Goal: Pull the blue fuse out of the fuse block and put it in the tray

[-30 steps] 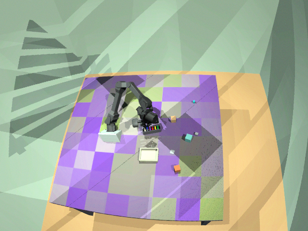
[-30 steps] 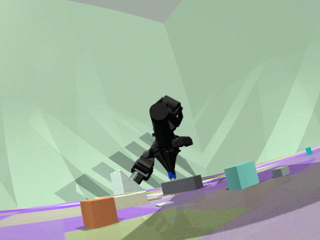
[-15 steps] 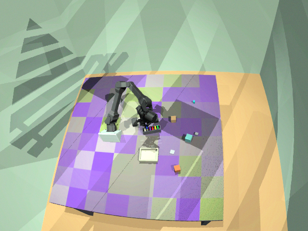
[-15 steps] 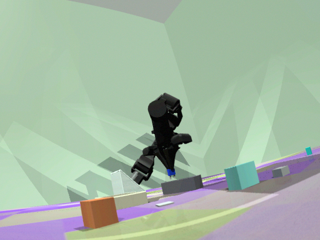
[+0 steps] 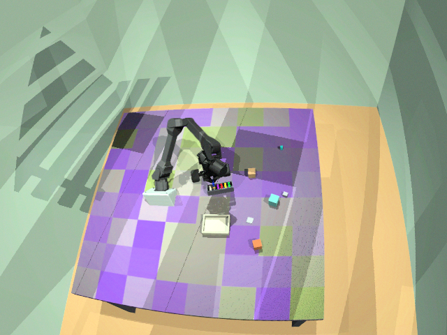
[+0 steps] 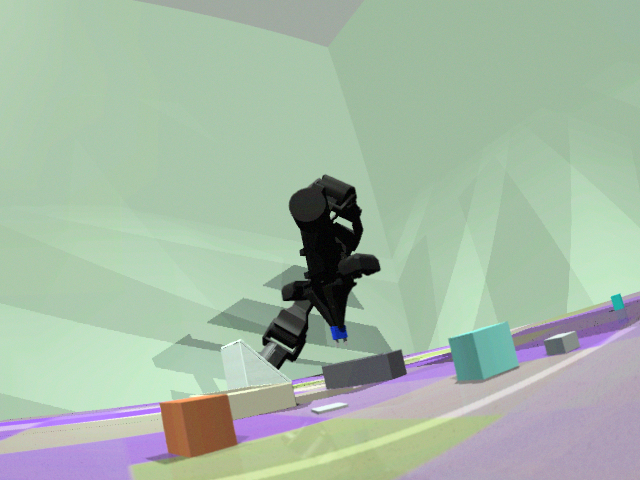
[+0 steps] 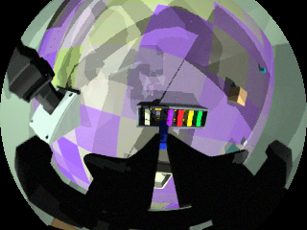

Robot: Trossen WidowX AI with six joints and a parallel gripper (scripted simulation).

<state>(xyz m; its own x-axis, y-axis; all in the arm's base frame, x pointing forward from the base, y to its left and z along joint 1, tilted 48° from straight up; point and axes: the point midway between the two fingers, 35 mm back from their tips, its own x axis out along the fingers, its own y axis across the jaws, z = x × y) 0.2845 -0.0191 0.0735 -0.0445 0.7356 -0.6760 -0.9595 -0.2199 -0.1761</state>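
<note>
The cream tray lies 20 cm to the right of my gripper tip, 9 cm below it and 3 cm ahead of it. The rest, counted from my gripper tip: blue fuse: 1 cm below; then tan cube: 18 cm ahead, 12 cm to the left, 8 cm below; then cyan cube: 31 cm ahead, 8 cm below, 4 cm to the right.
</note>
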